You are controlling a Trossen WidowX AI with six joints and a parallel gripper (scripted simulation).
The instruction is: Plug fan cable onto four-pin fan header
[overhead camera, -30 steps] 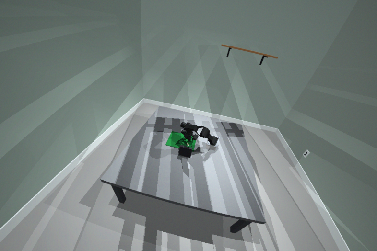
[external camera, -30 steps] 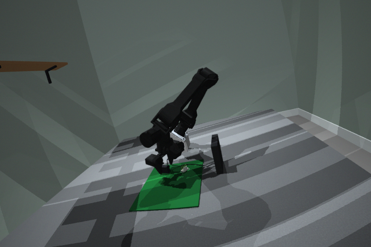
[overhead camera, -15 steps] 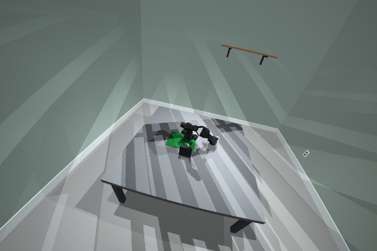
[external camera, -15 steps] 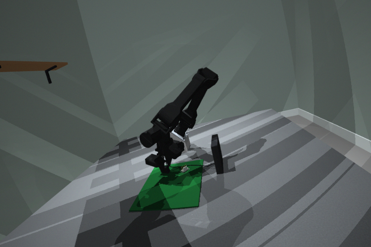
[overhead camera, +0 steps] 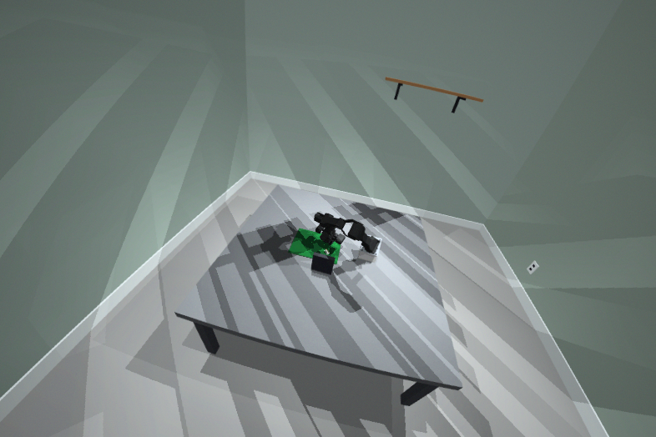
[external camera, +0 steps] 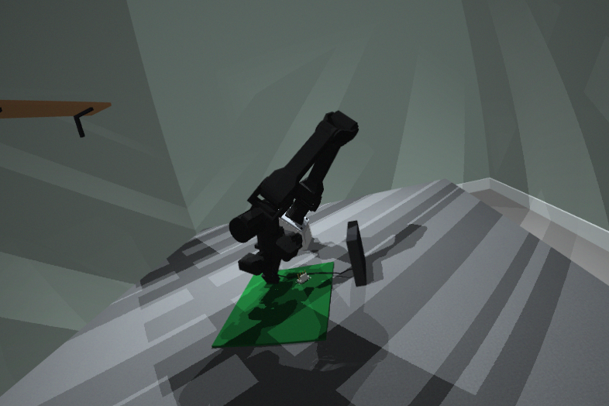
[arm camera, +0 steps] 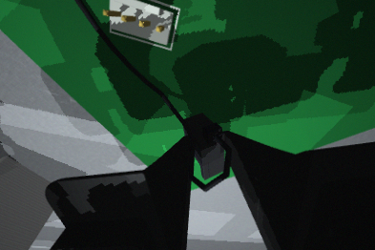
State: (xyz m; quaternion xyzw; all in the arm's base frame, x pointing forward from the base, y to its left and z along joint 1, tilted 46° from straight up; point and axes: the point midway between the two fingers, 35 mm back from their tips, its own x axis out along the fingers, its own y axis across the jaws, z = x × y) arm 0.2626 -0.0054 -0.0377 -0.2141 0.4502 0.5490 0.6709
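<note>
Right now my gripper tip is 8 cm short of the green board, 3 cm to the right of it and 4 cm above it. The rest, counted from my gripper tip: black fan (1 cm ahead, 22 cm to the left, 4 cm above); black plug (1 cm behind, 1 cm to the right).
</note>
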